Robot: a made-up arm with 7 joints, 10 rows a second.
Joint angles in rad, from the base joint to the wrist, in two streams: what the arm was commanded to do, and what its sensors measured. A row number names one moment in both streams.
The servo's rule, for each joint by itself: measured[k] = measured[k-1] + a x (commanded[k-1-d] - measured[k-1]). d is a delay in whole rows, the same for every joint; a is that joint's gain. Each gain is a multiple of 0.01, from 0.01 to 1. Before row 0 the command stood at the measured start. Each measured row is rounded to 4 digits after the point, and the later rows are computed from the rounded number. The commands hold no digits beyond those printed.
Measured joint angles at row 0:
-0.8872 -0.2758 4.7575 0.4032 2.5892 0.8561 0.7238
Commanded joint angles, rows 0 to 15:
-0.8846 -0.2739 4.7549 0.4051 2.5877 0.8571 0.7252
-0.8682 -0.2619 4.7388 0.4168 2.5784 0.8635 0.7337
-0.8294 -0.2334 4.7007 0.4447 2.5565 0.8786 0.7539
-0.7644 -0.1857 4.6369 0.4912 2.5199 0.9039 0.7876
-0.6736 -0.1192 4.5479 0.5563 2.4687 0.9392 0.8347
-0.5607 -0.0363 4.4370 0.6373 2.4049 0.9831 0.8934
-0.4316 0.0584 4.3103 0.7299 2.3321 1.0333 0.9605
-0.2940 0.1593 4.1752 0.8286 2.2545 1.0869 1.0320
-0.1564 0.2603 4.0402 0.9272 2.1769 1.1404 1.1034
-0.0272 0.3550 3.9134 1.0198 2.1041 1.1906 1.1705
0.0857 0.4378 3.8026 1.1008 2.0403 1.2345 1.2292
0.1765 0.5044 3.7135 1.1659 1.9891 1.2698 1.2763
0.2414 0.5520 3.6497 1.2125 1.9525 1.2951 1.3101
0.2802 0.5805 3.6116 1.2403 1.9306 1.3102 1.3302
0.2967 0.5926 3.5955 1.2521 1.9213 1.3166 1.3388
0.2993 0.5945 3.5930 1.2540 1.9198 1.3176 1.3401
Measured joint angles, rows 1 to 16:
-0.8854 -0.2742 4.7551 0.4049 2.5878 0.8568 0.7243
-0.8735 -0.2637 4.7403 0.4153 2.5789 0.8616 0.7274
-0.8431 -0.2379 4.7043 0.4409 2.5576 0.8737 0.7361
-0.7888 -0.1935 4.6430 0.4847 2.5218 0.8951 0.7531
-0.7093 -0.1303 4.5565 0.5470 2.4714 0.9264 0.7800
-0.6068 -0.0504 4.4478 0.6256 2.4082 0.9667 0.8174
-0.4859 0.0421 4.3227 0.7163 2.3359 1.0140 0.8646
-0.3535 0.1417 4.1885 0.8140 2.2586 1.0658 0.9198
-0.2175 0.2425 4.0535 0.9125 2.1810 1.1188 0.9804
-0.0862 0.3381 3.9260 1.0059 2.1079 1.1698 1.0431
0.0324 0.4228 3.8137 1.0885 2.0437 1.2157 1.1045
0.1318 0.4922 3.7225 1.1558 1.9918 1.2541 1.1612
0.2074 0.5430 3.6563 1.2051 1.9545 1.2832 1.2103
0.2576 0.5749 3.6156 1.2357 1.9318 1.3024 1.2499
0.2846 0.5899 3.5973 1.2500 1.9218 1.3125 1.2792
0.2947 0.5938 3.5934 1.2535 1.9199 1.3161 1.2993
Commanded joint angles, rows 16 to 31:
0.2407 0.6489 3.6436 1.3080 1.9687 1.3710 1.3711
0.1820 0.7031 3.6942 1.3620 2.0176 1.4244 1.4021
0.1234 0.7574 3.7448 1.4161 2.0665 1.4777 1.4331
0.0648 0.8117 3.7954 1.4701 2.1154 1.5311 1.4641
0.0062 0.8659 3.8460 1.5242 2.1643 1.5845 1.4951
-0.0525 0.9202 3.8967 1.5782 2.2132 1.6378 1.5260
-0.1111 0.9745 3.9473 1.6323 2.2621 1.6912 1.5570
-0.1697 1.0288 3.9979 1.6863 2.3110 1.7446 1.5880
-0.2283 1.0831 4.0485 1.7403 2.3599 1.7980 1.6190
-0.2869 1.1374 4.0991 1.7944 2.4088 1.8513 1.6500
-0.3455 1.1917 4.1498 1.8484 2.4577 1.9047 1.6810
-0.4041 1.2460 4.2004 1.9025 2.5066 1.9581 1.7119
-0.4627 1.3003 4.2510 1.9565 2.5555 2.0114 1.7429
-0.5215 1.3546 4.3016 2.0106 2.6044 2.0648 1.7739
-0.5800 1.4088 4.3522 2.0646 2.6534 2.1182 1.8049
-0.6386 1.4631 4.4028 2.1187 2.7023 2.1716 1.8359
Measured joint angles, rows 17 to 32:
0.2574 0.6406 3.6391 1.3009 1.9663 1.3551 1.3230
0.2054 0.6937 3.6892 1.3541 2.0150 1.4043 1.3491
0.1488 0.7478 3.7398 1.4080 2.0639 1.4564 1.3768
0.0908 0.8021 3.7904 1.4620 2.1128 1.5094 1.4056
0.0324 0.8563 3.8410 1.5161 2.1617 1.5627 1.4351
-0.0262 0.9106 3.8917 1.5701 2.2106 1.6160 1.4651
-0.0848 0.9649 3.9423 1.6242 2.2595 1.6694 1.4954
-0.1434 1.0192 3.9929 1.6782 2.3084 1.7228 1.5260
-0.2020 1.0735 4.0435 1.7322 2.3573 1.7762 1.5567
-0.2606 1.1278 4.0941 1.7863 2.4062 1.8295 1.5875
-0.3192 1.1821 4.1448 1.8403 2.4551 1.8829 1.6184
-0.3778 1.2364 4.1954 1.8944 2.5040 1.9363 1.6493
-0.4364 1.2907 4.2460 1.9484 2.5529 1.9896 1.6802
-0.4951 1.3450 4.2966 2.0025 2.6018 2.0430 1.7111
-0.5537 1.3992 4.3472 2.0565 2.6508 2.0964 1.7421
-0.6123 1.4535 4.3978 2.1106 2.6997 2.1498 1.7731

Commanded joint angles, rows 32 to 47:
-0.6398 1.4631 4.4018 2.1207 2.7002 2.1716 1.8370
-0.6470 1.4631 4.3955 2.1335 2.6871 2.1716 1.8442
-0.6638 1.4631 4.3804 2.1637 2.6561 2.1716 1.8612
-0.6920 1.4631 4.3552 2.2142 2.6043 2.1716 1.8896
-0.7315 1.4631 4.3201 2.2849 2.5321 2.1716 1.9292
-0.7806 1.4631 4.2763 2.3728 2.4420 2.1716 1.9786
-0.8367 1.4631 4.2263 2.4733 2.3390 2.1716 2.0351
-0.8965 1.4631 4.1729 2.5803 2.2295 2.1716 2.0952
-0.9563 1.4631 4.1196 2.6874 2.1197 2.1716 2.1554
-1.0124 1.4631 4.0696 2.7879 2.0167 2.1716 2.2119
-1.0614 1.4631 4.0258 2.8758 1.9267 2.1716 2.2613
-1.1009 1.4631 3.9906 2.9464 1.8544 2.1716 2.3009
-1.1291 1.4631 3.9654 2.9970 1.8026 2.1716 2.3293
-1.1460 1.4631 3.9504 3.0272 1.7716 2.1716 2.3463
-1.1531 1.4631 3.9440 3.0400 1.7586 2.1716 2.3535
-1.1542 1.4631 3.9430 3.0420 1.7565 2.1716 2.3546
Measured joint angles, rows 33 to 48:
-0.6313 1.4617 4.4014 2.1194 2.7002 2.1653 1.7942
-0.6421 1.4629 4.3960 2.1317 2.6878 2.1698 1.8107
-0.6571 1.4631 4.3818 2.1595 2.6577 2.1711 1.8274
-0.6812 1.4631 4.3576 2.2071 2.6070 2.1715 1.8479
-0.7159 1.4631 4.3235 2.2748 2.5358 2.1716 1.8747
-0.7605 1.4631 4.2805 2.3601 2.4467 2.1716 1.9090
-0.8131 1.4631 4.2312 2.4586 2.3444 2.1716 1.9506
-0.8706 1.4631 4.1781 2.5645 2.2352 2.1716 1.9983
-0.9297 1.4631 4.1249 2.6714 2.1255 2.1716 2.0501
-0.9868 1.4631 4.0746 2.7728 2.0221 2.1716 2.1035
-1.0383 1.4631 4.0302 2.8624 1.9315 2.1716 2.1556
-1.0815 1.4631 3.9942 2.9355 1.8583 2.1716 2.2035
-1.1143 1.4631 3.9680 2.9890 1.8054 2.1716 2.2450
-1.1362 1.4631 3.9520 3.0222 1.7733 2.1716 2.2784
-1.1479 1.4631 3.9447 3.0377 1.7593 2.1716 2.3032
-1.1522 1.4631 3.9432 3.0414 1.7566 2.1716 2.3202

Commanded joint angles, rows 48 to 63:
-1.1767 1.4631 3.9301 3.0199 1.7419 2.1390 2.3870
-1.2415 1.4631 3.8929 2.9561 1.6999 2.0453 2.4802
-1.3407 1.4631 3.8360 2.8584 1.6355 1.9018 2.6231
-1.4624 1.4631 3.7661 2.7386 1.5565 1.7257 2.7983
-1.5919 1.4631 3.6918 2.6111 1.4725 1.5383 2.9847
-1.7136 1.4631 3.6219 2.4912 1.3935 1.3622 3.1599
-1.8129 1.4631 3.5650 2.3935 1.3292 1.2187 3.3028
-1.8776 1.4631 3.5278 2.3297 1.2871 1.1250 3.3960
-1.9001 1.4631 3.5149 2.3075 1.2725 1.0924 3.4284
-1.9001 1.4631 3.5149 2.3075 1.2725 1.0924 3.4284
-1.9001 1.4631 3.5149 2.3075 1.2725 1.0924 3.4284
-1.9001 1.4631 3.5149 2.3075 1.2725 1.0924 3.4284
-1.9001 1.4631 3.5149 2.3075 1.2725 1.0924 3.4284
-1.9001 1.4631 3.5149 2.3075 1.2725 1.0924 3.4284
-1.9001 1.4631 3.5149 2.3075 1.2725 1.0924 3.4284
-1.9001 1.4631 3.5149 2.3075 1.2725 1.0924 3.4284
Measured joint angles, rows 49 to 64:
-1.1691 1.4631 3.9313 3.0227 1.7426 2.1485 2.3422
-1.2191 1.4631 3.8964 2.9648 1.7020 2.0752 2.3877
-1.3030 1.4631 3.8414 2.8722 1.6388 1.9521 2.4654
-1.4130 1.4631 3.7729 2.7560 1.5606 1.7914 2.5753
-1.5364 1.4631 3.6991 2.6299 1.4769 1.6117 2.7104
-1.6587 1.4631 3.6288 2.5092 1.3977 1.4346 2.8587
-1.7651 1.4631 3.5707 2.4085 1.3326 1.2813 3.0053
-1.8427 1.4631 3.5317 2.3399 1.2894 1.1703 3.1342
-1.8823 1.4631 3.5164 2.3117 1.2733 1.1150 3.2313
-1.8946 1.4631 3.5150 2.3080 1.2725 1.0990 3.2963
-1.8984 1.4631 3.5149 2.3076 1.2725 1.0943 3.3399
-1.8996 1.4631 3.5149 2.3075 1.2725 1.0930 3.3691
-1.8999 1.4631 3.5149 2.3075 1.2725 1.0926 3.3887
-1.9000 1.4631 3.5149 2.3075 1.2725 1.0925 3.4018
-1.9001 1.4631 3.5149 2.3075 1.2725 1.0924 3.4106
-1.9001 1.4631 3.5149 2.3075 1.2725 1.0924 3.4165

